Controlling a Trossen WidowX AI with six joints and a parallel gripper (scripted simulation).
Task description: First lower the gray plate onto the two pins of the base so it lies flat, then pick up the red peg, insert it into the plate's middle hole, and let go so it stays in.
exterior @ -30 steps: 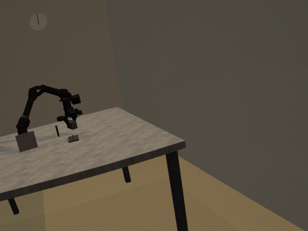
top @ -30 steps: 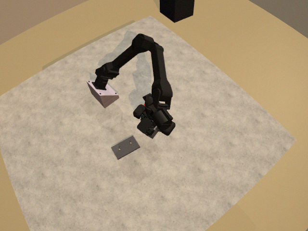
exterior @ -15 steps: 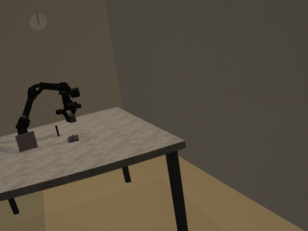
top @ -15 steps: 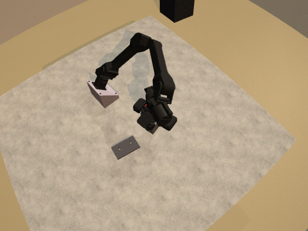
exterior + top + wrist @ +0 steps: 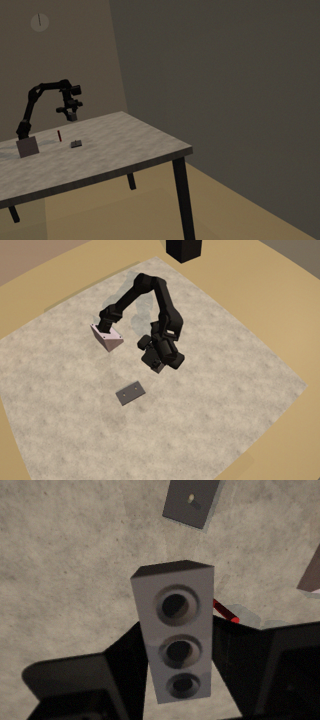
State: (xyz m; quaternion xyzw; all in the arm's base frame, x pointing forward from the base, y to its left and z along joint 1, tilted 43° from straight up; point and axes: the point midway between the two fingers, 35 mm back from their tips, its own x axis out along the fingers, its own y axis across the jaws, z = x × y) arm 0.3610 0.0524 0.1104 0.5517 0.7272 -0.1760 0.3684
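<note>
Right now my gripper tip is 1 cm past the gray base, 16 cm to the left of it and 13 cm above it. Round my gripper tip: gray plate: 3 cm above; then red peg: 11 cm behind, 2 cm to the left, 10 cm below.
</note>
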